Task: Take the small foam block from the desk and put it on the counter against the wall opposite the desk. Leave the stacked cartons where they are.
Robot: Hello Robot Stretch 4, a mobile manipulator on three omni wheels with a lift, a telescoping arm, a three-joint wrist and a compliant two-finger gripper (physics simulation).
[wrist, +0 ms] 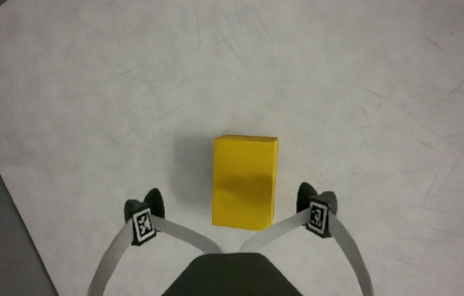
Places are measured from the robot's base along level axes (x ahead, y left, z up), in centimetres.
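Pixels of known places: end effector, tool point: [230,207].
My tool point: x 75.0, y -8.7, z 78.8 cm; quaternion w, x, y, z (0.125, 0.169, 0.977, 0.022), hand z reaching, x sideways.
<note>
Behind a point stands the place of what it marks.
A yellow foam block [244,182] @(z 73.8, x 74.6, y -9.3 cm) lies on the pale, scratched desk top [320,75] @(z 69.3, x 64.2, y -16.3 cm), a little right of the middle of the wrist view, with its long side running up and down the view. My gripper [230,204] @(z 78.9, x 75.0, y -8.7 cm) is open above the desk top, its two dark fingertips wide apart. The block shows between the fingertips, somewhat nearer the right one, and neither fingertip touches it. Part of the block reaches beyond the fingertips toward the top of the view. The stacked cartons and the counter do not show in this view.
An edge of the desk top runs slantwise at the lower left, with a darker grey surface [17,250] @(z 68.6, x 111.8, y -10.0 cm) beyond it. A small dark patch shows at the top left corner. A soft shadow lies left of the block.
</note>
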